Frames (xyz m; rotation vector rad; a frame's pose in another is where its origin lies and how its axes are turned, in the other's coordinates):
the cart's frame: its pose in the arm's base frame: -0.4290 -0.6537 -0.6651 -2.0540 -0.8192 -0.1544
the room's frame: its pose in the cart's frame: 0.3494 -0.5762 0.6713 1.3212 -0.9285 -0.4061
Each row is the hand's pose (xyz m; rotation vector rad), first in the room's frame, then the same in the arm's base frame.
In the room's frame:
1: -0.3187 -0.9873 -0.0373 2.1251 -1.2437 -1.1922
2: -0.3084 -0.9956 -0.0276 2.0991 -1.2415 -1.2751
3: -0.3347 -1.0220 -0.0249 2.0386 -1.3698 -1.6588
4: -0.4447 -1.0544 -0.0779 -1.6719 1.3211 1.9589
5: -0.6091 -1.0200 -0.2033 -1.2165 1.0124 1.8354
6: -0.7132 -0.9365 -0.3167 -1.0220 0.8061 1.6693
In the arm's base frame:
1: -0.3697 -0.5117 0.1149 2.3818 -0.5507 1.0348
2: -0.3778 -0.5088 0.1289 2.4017 -0.5657 0.9528
3: -0.3735 -0.5451 0.1369 2.6235 -0.5881 0.5811
4: -0.3098 -0.6461 0.0957 2.9423 -0.4649 -0.0650
5: -0.1876 -0.7468 -0.0417 -2.9867 0.1021 0.6664
6: -0.0906 -0.7733 -0.1850 -2.7609 -0.2116 0.8957

